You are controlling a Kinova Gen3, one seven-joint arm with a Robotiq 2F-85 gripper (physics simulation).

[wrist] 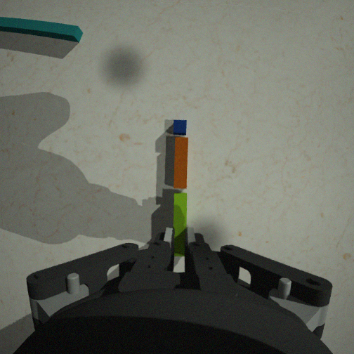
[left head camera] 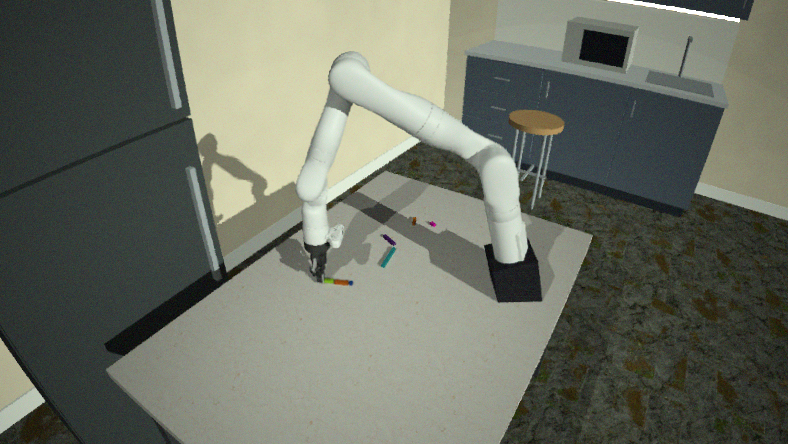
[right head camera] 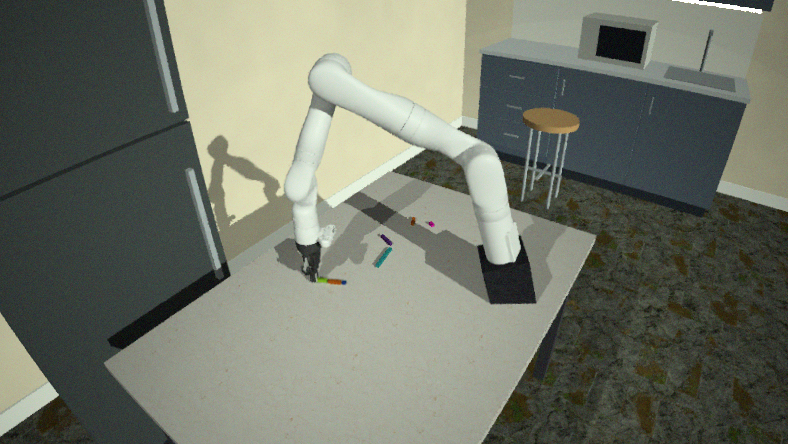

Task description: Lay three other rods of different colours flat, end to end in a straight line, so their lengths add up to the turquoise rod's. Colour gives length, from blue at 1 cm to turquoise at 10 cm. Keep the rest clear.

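Places are measured from the arm's base along level axes (x left, y back, z up), in metres.
Where they show: gripper, fingertip midpoint: (left head camera: 321,281) (right head camera: 315,280); arm's base at its link origin: (left head camera: 510,253) (right head camera: 502,253).
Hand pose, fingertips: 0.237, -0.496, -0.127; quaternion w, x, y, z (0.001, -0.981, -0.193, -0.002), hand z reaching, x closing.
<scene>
Things, the pixels of their centre, and the offset from my fingertips, as dx, dy, dz. Level surfaces: height alone.
- lime green rod at the middle of its body: (left head camera: 325,280) (right head camera: 318,279) -0.005, +0.012, +0.003
- orange rod at the middle of its body: (left head camera: 341,282) (right head camera: 334,282) -0.024, +0.058, +0.001
- small blue rod at the middle of its body: (left head camera: 350,283) (right head camera: 343,282) -0.036, +0.084, +0.001
- turquoise rod at the middle of its body: (left head camera: 388,257) (right head camera: 383,257) -0.202, +0.123, +0.001
- purple rod at the middle of its body: (left head camera: 389,239) (right head camera: 386,239) -0.287, +0.080, +0.001
- short brown-orange rod at the middle of its body: (right head camera: 413,221) (left head camera: 414,221) -0.433, +0.103, +0.001
- small magenta rod at the middle of its body: (right head camera: 431,224) (left head camera: 432,224) -0.448, +0.170, +0.001
- table at its surface level: dz -0.004
My gripper (left head camera: 320,280) (right head camera: 313,279) (wrist: 179,238) is shut on the lime green rod (left head camera: 329,281) (right head camera: 322,280) (wrist: 180,210). The lime rod is nearly in line with the orange rod (left head camera: 341,282) (right head camera: 334,281) (wrist: 181,162); a small gap shows between them in the wrist view. The small blue rod (left head camera: 350,282) (right head camera: 344,282) (wrist: 180,126) lies at the orange rod's far end with a thin gap. Whether the lime rod touches the table is hard to tell. The turquoise rod (left head camera: 388,257) (right head camera: 383,257) (wrist: 42,29) lies apart, nearer the arm's base.
A purple rod (left head camera: 389,239) (right head camera: 386,239) lies close to one end of the turquoise rod. A short brown-orange rod (left head camera: 414,220) (right head camera: 413,221) and a small magenta rod (left head camera: 432,223) (right head camera: 431,223) lie farther back on the table (left head camera: 330,358) (right head camera: 330,358).
</scene>
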